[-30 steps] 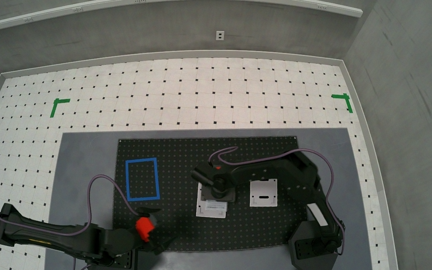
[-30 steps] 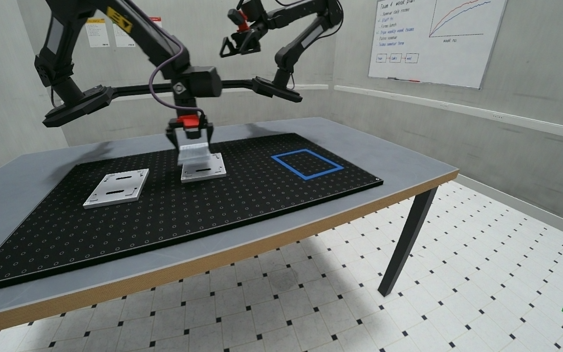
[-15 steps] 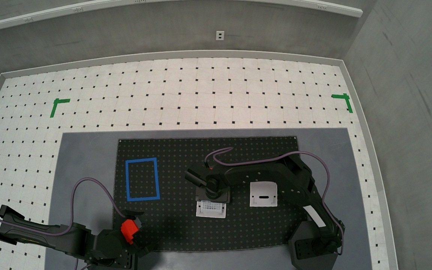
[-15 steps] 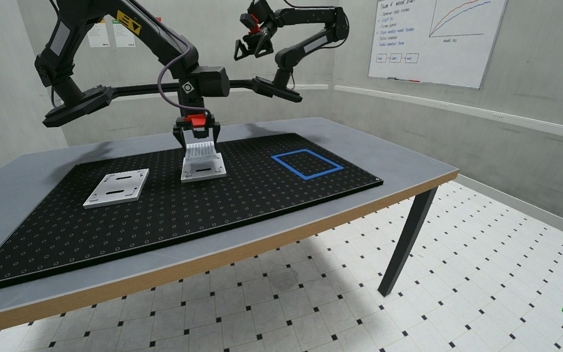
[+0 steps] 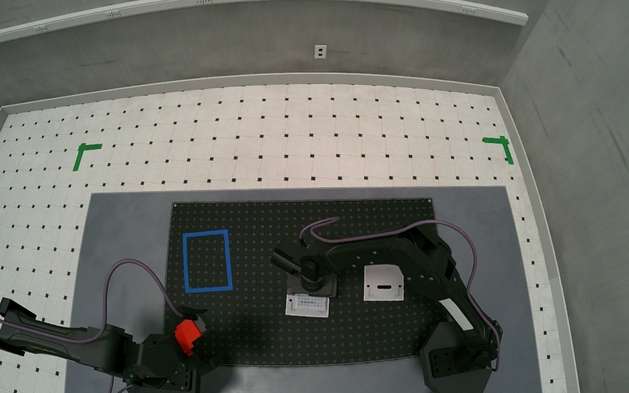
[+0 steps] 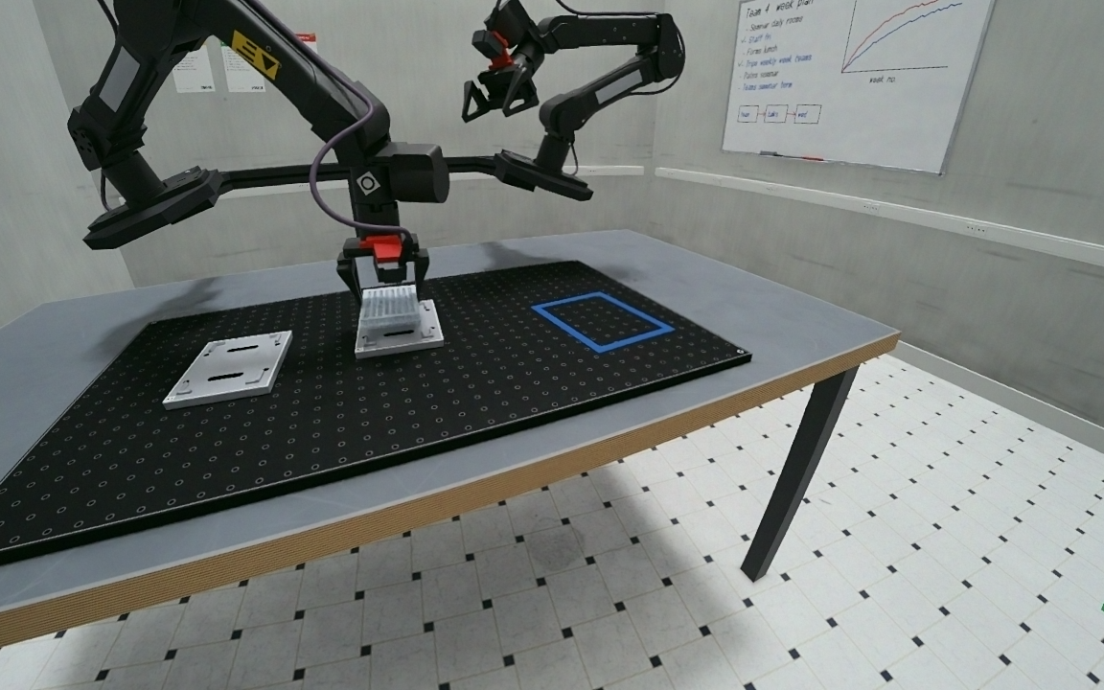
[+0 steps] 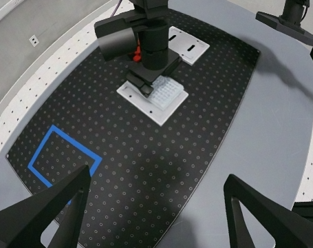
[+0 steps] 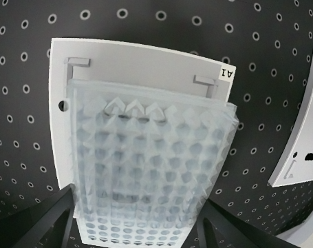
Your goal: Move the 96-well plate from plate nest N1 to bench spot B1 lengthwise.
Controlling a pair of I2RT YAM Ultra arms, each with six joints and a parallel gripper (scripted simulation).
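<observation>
The white plate nest is 4 cm below my right hand, 1 cm to the left of it and 1 cm ahead of it. Round my right hand: clear 96-well plate (1 cm below).
</observation>
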